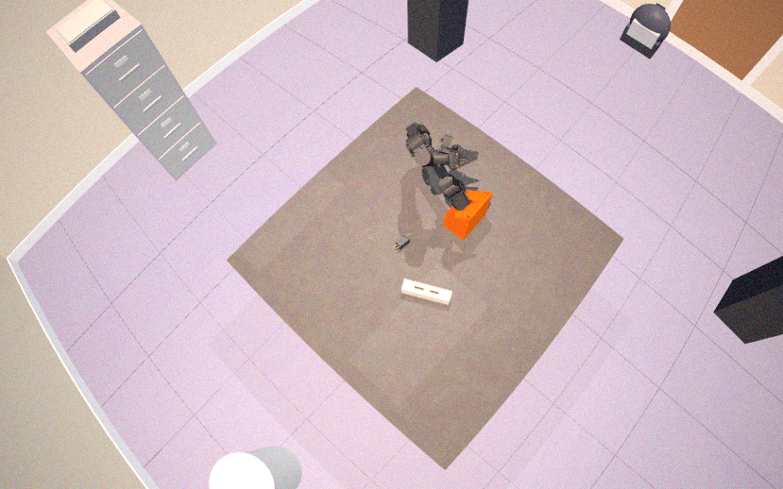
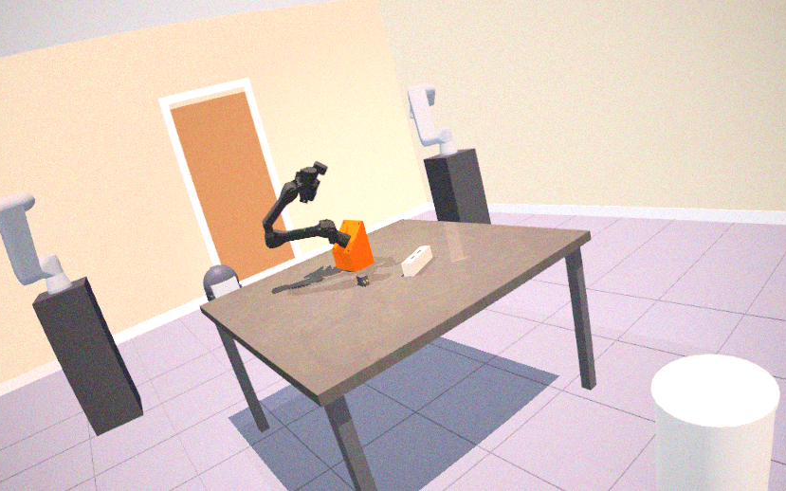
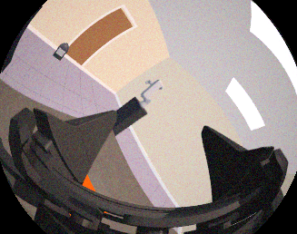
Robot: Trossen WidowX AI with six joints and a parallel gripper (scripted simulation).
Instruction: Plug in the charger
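Now: the charger 330 mm ahead of my gripper tip, 80 mm to the right of it and 430 mm below it.
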